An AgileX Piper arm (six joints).
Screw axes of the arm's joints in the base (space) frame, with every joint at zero. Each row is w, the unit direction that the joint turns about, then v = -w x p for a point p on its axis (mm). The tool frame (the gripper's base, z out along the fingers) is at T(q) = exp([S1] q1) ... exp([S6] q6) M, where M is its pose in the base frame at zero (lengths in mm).
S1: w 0 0 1 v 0 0 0
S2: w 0 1 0 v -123 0 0
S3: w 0 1 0 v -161.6 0 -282.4
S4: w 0.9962 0 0.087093 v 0 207.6 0
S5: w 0 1 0 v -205.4 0 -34.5
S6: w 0.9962 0 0.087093 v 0 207.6 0
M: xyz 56.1 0 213.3 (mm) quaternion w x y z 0.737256 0 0.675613 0
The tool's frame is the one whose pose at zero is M.
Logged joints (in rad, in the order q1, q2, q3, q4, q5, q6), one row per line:
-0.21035, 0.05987, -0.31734, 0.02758, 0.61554, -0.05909
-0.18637, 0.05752, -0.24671, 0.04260, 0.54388, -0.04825
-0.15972, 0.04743, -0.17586, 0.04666, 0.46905, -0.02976
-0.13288, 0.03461, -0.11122, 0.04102, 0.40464, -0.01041
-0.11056, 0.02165, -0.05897, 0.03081, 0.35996, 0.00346
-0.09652, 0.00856, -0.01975, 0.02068, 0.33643, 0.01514
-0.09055, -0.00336, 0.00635, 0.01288, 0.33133, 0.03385
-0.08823, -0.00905, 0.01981, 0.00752, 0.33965, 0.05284
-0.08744, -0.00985, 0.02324, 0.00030, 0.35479, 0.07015
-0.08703, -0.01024, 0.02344, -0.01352, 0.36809, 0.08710
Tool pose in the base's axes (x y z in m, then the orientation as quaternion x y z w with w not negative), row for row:
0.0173, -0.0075, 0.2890, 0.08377, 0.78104, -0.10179, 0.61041
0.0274, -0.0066, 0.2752, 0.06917, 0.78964, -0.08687, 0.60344
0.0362, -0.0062, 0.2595, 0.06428, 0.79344, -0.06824, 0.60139
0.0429, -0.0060, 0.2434, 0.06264, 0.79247, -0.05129, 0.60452
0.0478, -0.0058, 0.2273, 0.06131, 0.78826, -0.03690, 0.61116
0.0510, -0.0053, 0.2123, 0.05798, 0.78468, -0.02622, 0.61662
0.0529, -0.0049, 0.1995, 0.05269, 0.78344, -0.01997, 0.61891
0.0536, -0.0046, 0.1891, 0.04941, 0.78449, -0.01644, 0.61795
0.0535, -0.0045, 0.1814, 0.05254, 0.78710, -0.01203, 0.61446
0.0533, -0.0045, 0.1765, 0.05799, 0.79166, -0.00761, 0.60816
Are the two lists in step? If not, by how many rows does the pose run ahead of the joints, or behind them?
The pose runs 2 rows behind the joints: the pose in row i belongs to the joints in row i - 2.
